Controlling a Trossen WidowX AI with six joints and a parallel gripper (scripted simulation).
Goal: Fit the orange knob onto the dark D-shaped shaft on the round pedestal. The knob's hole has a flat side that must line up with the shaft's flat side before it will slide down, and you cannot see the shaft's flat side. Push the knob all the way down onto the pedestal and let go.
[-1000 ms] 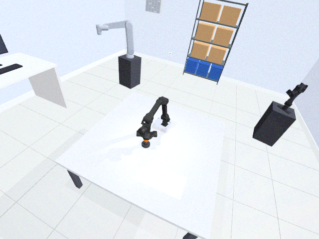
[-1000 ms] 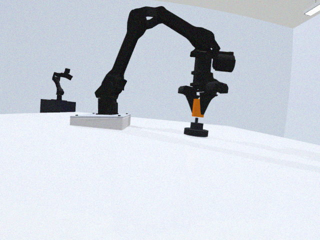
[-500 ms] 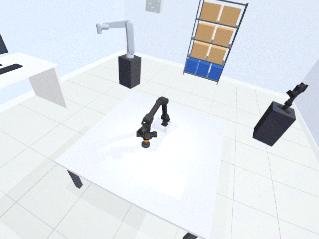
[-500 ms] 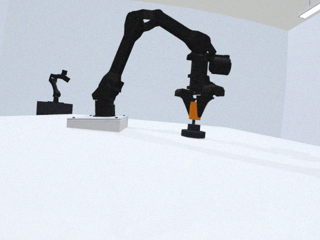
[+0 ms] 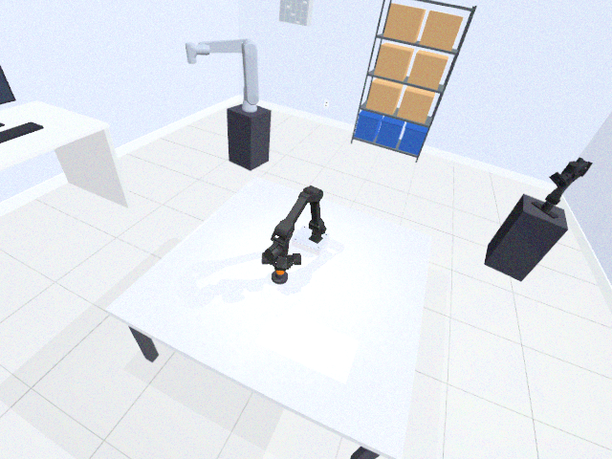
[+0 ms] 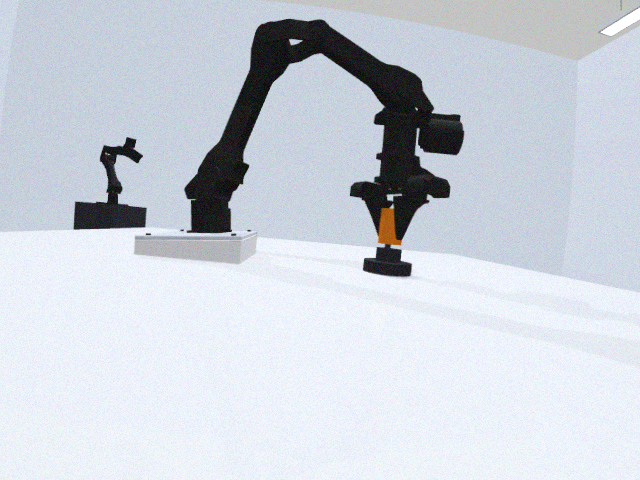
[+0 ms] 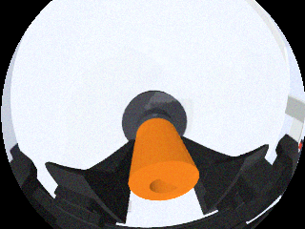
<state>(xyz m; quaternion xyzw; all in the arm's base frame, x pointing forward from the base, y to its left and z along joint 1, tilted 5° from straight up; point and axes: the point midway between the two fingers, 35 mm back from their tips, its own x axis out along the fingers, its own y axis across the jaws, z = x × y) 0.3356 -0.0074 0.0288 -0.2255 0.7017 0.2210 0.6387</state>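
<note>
My gripper tip is now 30 mm above the round dark pedestal. Also, from my gripper tip: orange knob: 20 mm above.
</note>
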